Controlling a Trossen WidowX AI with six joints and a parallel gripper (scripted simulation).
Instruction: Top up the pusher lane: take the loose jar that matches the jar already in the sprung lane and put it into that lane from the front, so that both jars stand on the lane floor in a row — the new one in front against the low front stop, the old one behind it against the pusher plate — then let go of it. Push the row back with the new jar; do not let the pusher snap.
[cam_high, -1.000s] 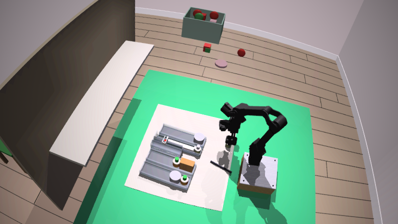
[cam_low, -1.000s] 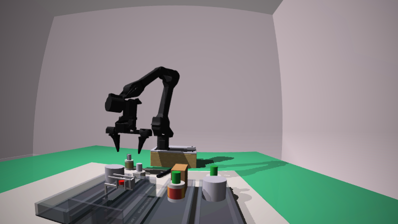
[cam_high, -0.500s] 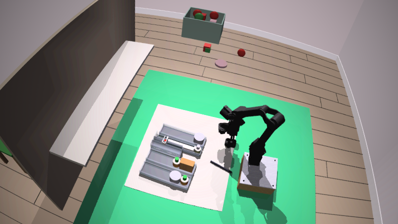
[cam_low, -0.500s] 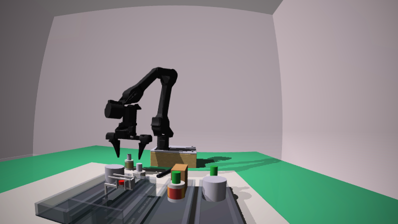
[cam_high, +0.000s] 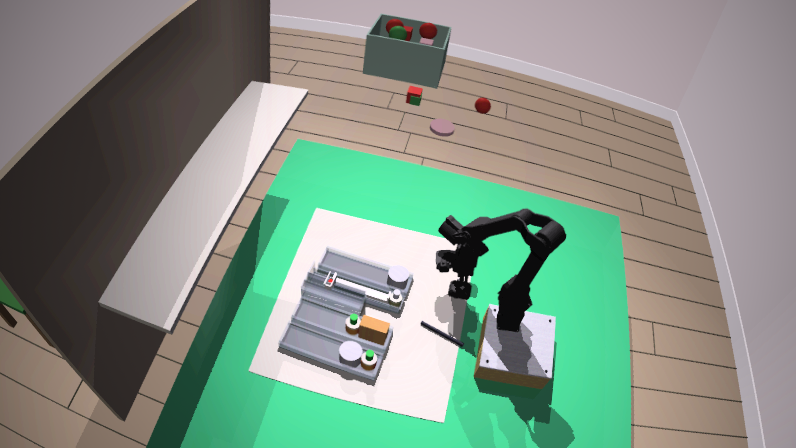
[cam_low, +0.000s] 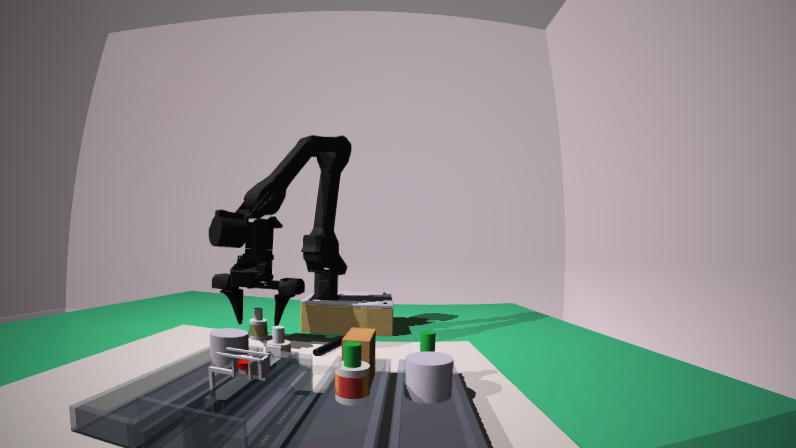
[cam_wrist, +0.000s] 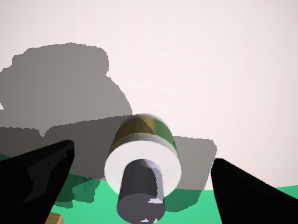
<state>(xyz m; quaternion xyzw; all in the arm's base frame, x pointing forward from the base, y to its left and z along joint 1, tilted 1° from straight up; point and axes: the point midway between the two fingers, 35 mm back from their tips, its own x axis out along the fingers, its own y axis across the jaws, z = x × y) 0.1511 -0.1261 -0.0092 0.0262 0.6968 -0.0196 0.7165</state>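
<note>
My gripper tip is now 220 mm short of the brown box, 210 mm to the right of it and 10 mm below it. From my gripper tip the other things lie so: red mark: 360 mm ahead, 90 mm to the left, 40 mm above; black stick: 160 mm to the left, 30 mm ahead, 20 mm below.
</note>
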